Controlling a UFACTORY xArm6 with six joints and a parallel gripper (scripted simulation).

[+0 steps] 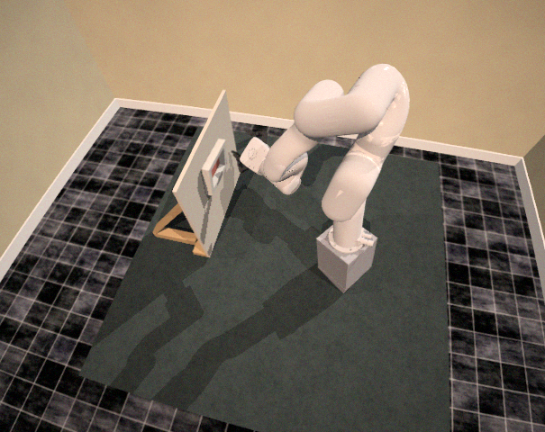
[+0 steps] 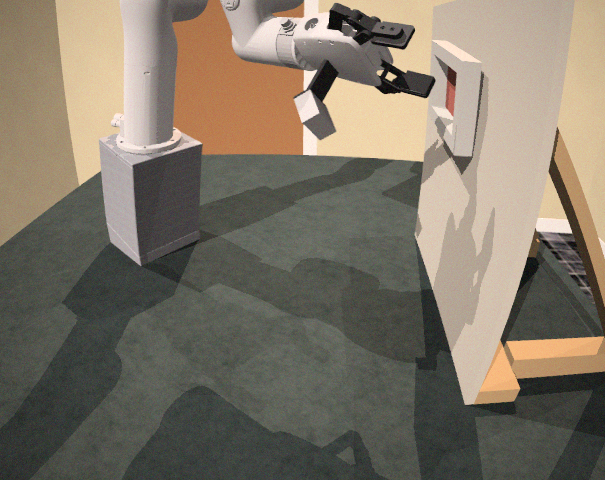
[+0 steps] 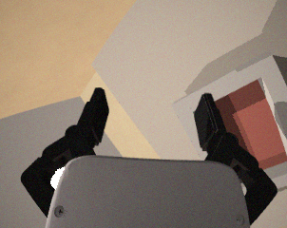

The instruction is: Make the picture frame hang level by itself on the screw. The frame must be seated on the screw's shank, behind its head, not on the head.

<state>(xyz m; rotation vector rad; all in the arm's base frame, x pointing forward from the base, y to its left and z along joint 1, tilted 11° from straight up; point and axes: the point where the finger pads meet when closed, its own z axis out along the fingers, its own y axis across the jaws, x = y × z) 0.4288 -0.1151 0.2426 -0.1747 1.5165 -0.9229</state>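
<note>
My hand is 6 cm short of the picture frame, 11 cm to the right of it and 4 cm above it. Round my hand: pale wall board (8 cm ahead, 10 cm to the left, 14 cm below).
</note>
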